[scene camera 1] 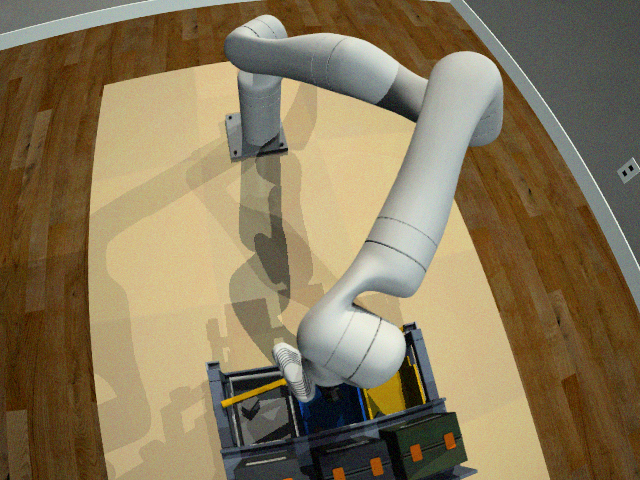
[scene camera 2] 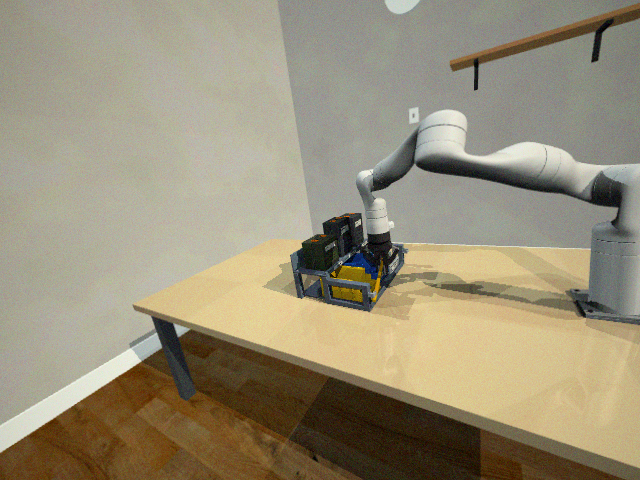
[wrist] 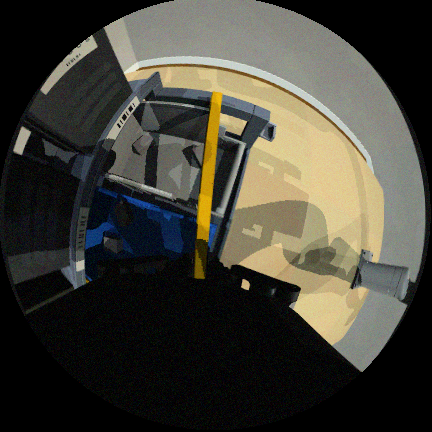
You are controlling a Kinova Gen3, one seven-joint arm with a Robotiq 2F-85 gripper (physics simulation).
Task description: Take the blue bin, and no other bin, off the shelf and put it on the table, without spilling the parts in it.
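Places are measured from the arm's base along level axes (x ahead, y left, z up), in centimetres.
Pixels of known places: gripper, between the fingertips: [scene camera 2: 383, 274] [wrist: 200, 258]; arm's base, origin of its link: [scene camera 1: 261, 131] [scene camera 2: 615, 305] [wrist: 362, 273].
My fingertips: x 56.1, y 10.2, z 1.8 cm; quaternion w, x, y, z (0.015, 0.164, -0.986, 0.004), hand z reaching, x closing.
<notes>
Ahead of a thing's pixels: the offset from my fingertips to its middle. "*": to the spot under its first point. Level surfaces: height alone.
The blue bin @(dz +2.1, dx +7.9, dy +2.0 cm) [scene camera 1: 328, 410] [scene camera 2: 362, 261] [wrist: 155, 231] sits in the middle bay of the dark blue shelf [scene camera 1: 215, 387] [scene camera 2: 297, 274] [wrist: 254, 116], with small grey parts @(* dz -0.3, dx +11.6, dy +4.7 cm) [wrist: 113, 244] inside. A grey bin @(dz +1.2, dx +9.1, dy -9.2 cm) [scene camera 1: 263, 415] [wrist: 169, 160] and a yellow bin [scene camera 1: 385, 398] [scene camera 2: 348, 282] flank it. My gripper [scene camera 2: 380, 250] [wrist: 200, 258] reaches down at the shelf's front edge over the blue bin. It is shut on the end of a yellow bar @(dz +3.5, dx -0.4, dy +1.3 cm) [scene camera 1: 253, 391] [wrist: 207, 160] that runs across the grey bin. In the overhead scene view the wrist hides the fingers.
Three dark cases with orange latches @(dz +11.8, dx +14.8, dy +14.5 cm) [scene camera 1: 424, 442] [scene camera 2: 320, 252] stand on the shelf's upper level behind the bins. The shelf stands on a tan table @(dz -3.2 cm) [scene camera 1: 166, 214] [scene camera 2: 461, 333] [wrist: 322, 181]. The arm's base [scene camera 1: 257, 138] is bolted at the table's far end.
</notes>
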